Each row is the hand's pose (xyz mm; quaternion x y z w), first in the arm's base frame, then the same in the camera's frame.
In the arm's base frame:
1: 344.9 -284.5 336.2 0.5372 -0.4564 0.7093 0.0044
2: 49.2 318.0 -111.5 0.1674 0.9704 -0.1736 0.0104
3: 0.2 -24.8 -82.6 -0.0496 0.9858 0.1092 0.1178
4: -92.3 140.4 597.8 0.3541 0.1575 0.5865 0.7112
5: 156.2 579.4 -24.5 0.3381 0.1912 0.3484 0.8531
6: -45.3 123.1 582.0 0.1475 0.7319 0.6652 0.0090
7: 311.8 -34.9 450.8 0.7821 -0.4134 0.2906 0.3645
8: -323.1 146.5 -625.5 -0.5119 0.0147 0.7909 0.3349
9: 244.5 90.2 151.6 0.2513 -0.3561 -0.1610 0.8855
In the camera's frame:
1: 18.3 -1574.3 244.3 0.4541 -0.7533 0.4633 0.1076
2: 80.4 -769.9 236.7 -0.3993 -0.8919 -0.0773 0.1978
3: -150.4 -1007.9 132.7 0.2668 0.9022 0.3373 0.0336
4: -84.1 -1227.7 800.6 0.6272 -0.0238 0.3445 0.6981
5: 321.8 -679.2 381.1 0.6313 0.0919 0.0985 0.7638
6: -56.3 -1251.7 763.1 0.4157 0.4544 0.7854 0.0625
7: 139.6 -1446.3 457.4 0.7368 -0.6258 -0.0361 0.2535
8: -360.3 -444.8 -127.0 -0.2818 -0.0188 0.6990 0.6569
9: 132.6 -1162.4 287.0 0.3510 -0.2464 -0.5132 0.7434

